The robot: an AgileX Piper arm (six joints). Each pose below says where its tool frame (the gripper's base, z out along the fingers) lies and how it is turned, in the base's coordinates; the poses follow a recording.
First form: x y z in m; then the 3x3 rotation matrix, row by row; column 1 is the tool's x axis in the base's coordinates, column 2 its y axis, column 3 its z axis. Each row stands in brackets.
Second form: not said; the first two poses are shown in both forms.
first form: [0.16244, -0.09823, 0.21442], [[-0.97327, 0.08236, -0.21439], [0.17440, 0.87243, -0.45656], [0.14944, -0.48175, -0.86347]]
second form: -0.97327, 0.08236, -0.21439, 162.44; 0.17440, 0.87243, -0.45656, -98.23; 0.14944, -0.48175, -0.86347, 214.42; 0, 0, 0, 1
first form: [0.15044, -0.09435, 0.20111], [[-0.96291, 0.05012, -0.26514], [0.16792, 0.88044, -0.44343], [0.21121, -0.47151, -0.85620]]
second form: -0.96291, 0.05012, -0.26514, 150.44; 0.16792, 0.88044, -0.44343, -94.35; 0.21121, -0.47151, -0.85620, 201.11; 0, 0, 0, 1
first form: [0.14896, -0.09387, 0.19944], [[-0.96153, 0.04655, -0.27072], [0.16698, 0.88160, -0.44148], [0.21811, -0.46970, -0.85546]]
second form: -0.96153, 0.04655, -0.27072, 148.96; 0.16698, 0.88160, -0.44148, -93.87; 0.21811, -0.46970, -0.85546, 199.44; 0, 0, 0, 1
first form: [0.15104, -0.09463, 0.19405], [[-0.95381, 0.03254, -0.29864], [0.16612, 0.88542, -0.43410], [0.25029, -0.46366, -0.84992]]
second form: -0.95381, 0.03254, -0.29864, 151.04; 0.16612, 0.88542, -0.43410, -94.63; 0.25029, -0.46366, -0.84992, 194.05; 0, 0, 0, 1
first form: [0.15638, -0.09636, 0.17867], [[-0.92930, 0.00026, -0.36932], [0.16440, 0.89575, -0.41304], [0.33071, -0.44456, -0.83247]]
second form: -0.92930, 0.00026, -0.36932, 156.38; 0.16440, 0.89575, -0.41304, -96.36; 0.33071, -0.44456, -0.83247, 178.67; 0, 0, 0, 1
